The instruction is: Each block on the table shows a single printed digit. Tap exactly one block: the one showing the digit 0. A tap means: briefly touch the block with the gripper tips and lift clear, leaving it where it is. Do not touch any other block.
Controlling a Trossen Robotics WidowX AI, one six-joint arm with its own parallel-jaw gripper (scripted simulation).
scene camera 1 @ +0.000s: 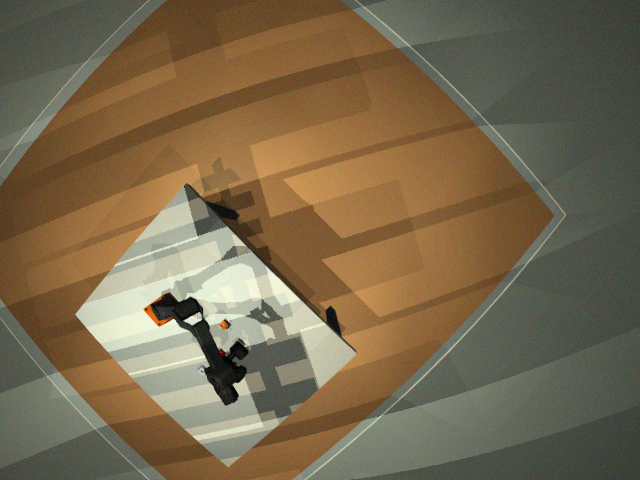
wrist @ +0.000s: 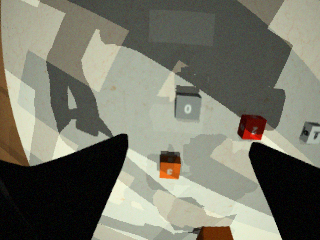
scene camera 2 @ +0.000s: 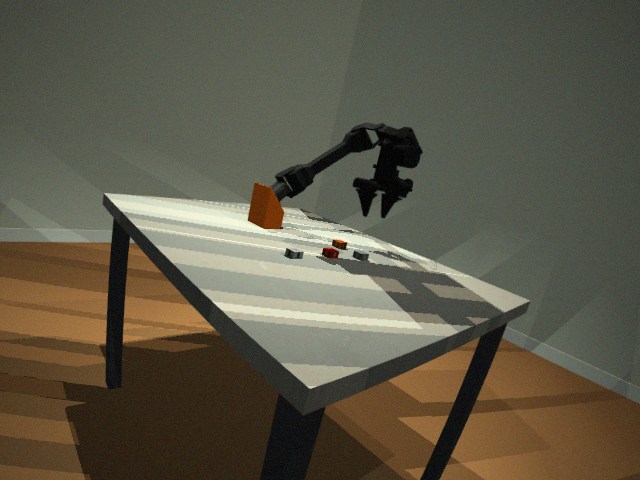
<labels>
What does my gripper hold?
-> Nothing.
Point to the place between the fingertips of my gripper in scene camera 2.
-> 374,217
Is my gripper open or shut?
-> Open.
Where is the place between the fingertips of my gripper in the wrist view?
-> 190,145
</labels>
